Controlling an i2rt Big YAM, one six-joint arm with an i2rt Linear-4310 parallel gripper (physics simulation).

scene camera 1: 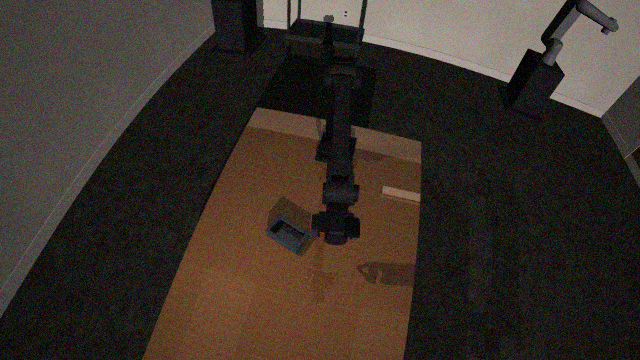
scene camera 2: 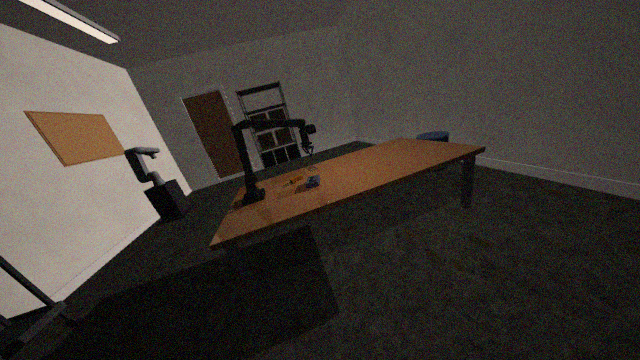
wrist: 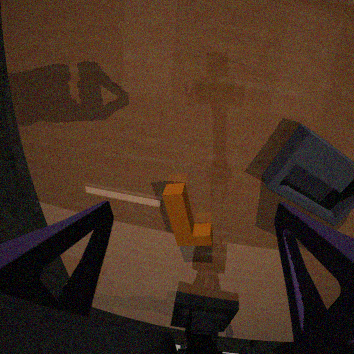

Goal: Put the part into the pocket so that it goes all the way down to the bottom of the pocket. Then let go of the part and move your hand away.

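Note:
The part, an orange L-shaped block, rests on the table in front of the arm's base. In scene camera 1 the arm hides it. The blue-grey block with the dark pocket sits apart from the part, at the right of the wrist view and left of the arm in scene camera 1. No part shows in its pocket. My gripper is wide open and empty, high above the table. In the wrist view the part shows between the two purple-edged fingers.
A thin pale strip lies near the table's side edge, close to the part in the wrist view. The wooden table also bears the arm's base. Another arm on a dark pedestal stands off the table.

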